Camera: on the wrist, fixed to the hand. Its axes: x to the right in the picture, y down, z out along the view.
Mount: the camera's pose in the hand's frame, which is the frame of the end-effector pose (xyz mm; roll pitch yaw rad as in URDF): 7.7 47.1 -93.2 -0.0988 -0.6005 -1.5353
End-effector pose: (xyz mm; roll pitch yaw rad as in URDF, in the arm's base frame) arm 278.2 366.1 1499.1 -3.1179 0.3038 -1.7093
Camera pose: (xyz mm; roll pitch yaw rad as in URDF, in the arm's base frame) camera 224.6 338.4 1584.6 -2.8793 0.5576 0.0215
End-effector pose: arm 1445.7 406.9 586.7 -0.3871 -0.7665 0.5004
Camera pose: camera 1509.9 451.6 517.1 0.9614 -0.6706 -1.8626
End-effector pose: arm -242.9 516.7 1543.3 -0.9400 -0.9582 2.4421
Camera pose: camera -273.9 604.9 1496.1 1.4705 -0.6416 -0.6621
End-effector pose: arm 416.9 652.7 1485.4 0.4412 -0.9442 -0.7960
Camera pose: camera 515.3 670.0 1454.0 0.8697 -0.1171 -2.4793
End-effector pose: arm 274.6 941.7 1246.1 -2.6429 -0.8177 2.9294
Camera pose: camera 329.9 1017.7 1292.3 2.2414 0.0483 -1.8776
